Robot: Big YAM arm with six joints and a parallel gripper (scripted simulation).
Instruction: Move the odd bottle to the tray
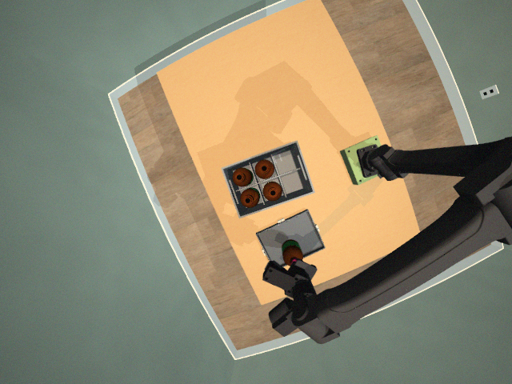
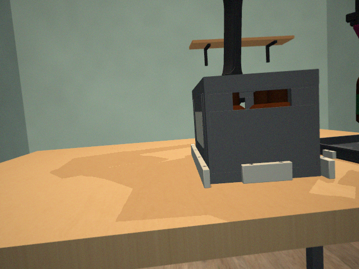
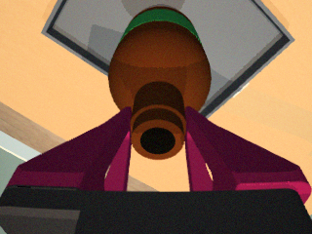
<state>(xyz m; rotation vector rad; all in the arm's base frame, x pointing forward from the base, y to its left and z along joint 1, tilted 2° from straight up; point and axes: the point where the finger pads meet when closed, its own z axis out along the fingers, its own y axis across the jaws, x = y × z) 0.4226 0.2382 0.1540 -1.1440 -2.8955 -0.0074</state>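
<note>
My gripper is now 1 cm past the grey tray, 1 cm to the left of it and 20 cm above it. The rest, counted from my hand: dark grey crate (29 cm to the right, 13 cm below).
</note>
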